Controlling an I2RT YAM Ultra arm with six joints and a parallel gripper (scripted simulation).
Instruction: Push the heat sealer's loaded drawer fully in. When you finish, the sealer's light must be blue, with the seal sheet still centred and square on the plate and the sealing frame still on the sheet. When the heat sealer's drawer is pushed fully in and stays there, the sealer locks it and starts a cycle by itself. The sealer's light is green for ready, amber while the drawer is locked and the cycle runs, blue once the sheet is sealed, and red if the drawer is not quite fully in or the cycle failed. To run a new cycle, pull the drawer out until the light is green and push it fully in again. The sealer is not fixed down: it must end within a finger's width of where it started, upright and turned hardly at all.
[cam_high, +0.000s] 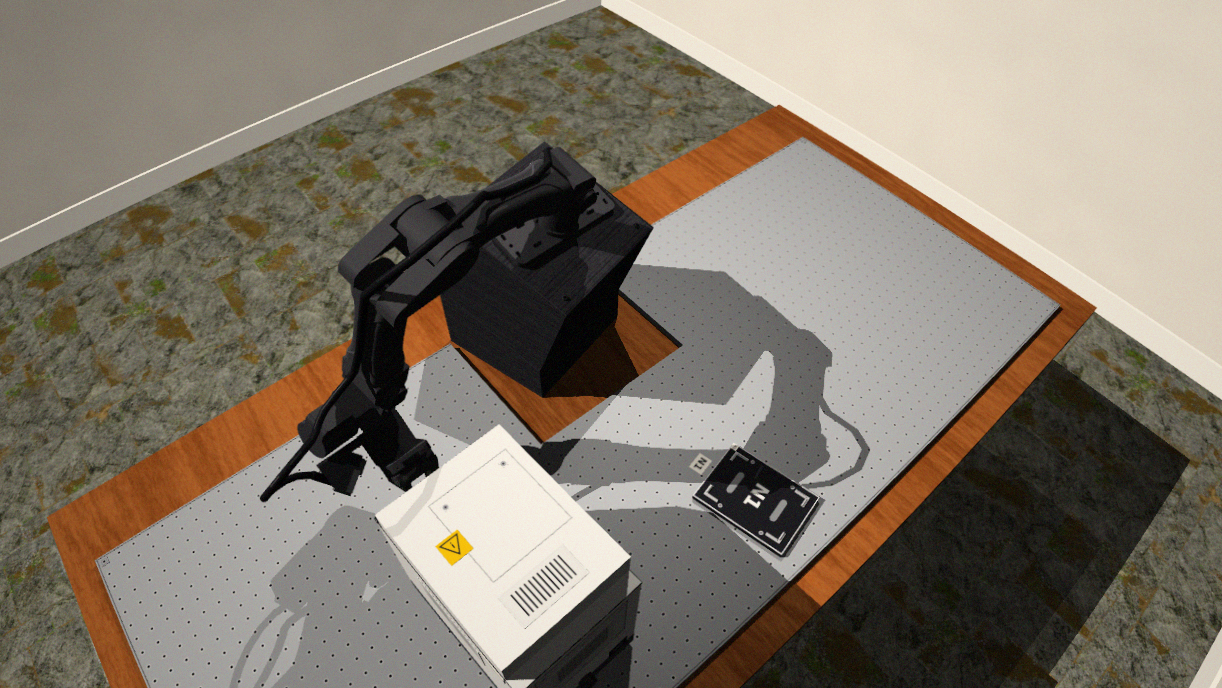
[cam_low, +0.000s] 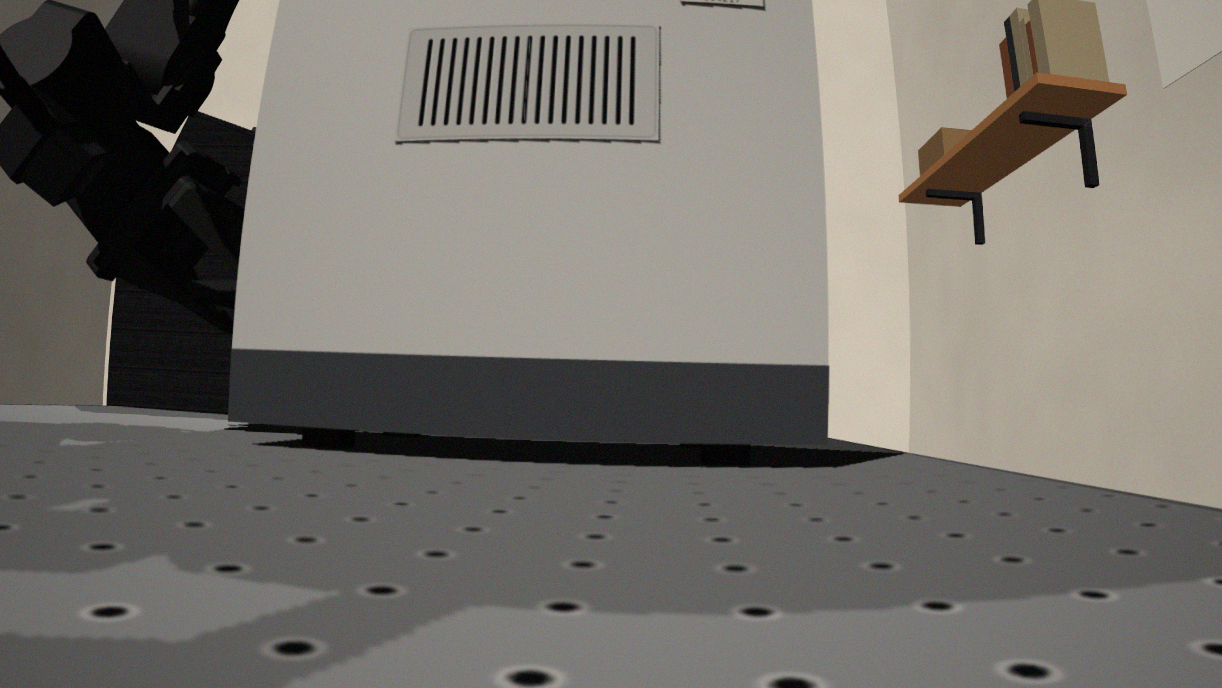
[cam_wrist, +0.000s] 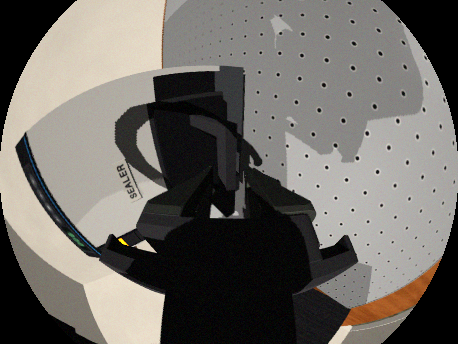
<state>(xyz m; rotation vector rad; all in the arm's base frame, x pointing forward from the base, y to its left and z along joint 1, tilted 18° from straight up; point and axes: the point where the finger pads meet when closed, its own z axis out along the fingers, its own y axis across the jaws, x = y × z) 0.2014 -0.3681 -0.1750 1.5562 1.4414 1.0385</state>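
Right now the sealer drawer is 110 mm ahead of my hand and 10 mm below it.
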